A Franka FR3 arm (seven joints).
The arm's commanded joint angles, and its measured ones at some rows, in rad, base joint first. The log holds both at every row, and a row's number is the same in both.
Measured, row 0:
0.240, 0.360, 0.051, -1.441, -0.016, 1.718, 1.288
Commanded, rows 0 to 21:
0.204, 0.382, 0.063, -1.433, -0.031, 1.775, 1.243
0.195, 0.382, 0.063, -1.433, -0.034, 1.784, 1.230
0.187, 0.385, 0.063, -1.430, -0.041, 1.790, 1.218
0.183, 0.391, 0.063, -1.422, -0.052, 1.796, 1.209
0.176, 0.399, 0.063, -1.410, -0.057, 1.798, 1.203
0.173, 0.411, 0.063, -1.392, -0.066, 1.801, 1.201
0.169, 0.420, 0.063, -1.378, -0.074, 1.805, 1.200
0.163, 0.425, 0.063, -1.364, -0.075, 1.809, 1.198
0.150, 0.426, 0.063, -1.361, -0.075, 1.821, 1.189
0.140, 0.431, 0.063, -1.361, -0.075, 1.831, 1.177
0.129, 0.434, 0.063, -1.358, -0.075, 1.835, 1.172
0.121, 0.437, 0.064, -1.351, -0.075, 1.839, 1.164
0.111, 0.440, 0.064, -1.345, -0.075, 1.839, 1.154
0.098, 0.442, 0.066, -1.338, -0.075, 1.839, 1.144
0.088, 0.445, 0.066, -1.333, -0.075, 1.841, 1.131
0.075, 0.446, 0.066, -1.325, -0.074, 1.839, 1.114
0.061, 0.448, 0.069, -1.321, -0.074, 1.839, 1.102
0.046, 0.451, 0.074, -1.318, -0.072, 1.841, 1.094
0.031, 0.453, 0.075, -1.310, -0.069, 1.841, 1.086
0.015, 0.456, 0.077, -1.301, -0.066, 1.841, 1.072
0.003, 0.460, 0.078, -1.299, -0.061, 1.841, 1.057
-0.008, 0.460, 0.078, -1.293, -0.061, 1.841, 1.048
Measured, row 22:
0.046, 0.430, 0.057, -1.339, -0.060, 1.829, 1.099
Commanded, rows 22 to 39:
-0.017, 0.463, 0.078, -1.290, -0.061, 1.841, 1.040
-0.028, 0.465, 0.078, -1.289, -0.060, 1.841, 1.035
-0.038, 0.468, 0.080, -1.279, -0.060, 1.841, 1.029
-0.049, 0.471, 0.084, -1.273, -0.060, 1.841, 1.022
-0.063, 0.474, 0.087, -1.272, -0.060, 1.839, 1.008
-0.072, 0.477, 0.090, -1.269, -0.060, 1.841, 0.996
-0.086, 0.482, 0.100, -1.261, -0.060, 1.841, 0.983
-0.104, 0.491, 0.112, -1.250, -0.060, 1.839, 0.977
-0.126, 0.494, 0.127, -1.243, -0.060, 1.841, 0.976
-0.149, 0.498, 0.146, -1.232, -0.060, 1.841, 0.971
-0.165, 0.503, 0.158, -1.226, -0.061, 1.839, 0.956
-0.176, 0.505, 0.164, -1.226, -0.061, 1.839, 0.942
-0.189, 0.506, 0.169, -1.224, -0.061, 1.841, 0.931
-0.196, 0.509, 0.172, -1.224, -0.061, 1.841, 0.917
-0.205, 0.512, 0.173, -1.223, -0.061, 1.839, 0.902
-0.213, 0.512, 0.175, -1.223, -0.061, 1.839, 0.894
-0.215, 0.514, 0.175, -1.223, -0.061, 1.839, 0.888
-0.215, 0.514, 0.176, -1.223, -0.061, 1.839, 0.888
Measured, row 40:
-0.176, 0.482, 0.162, -1.259, -0.058, 1.828, 0.939
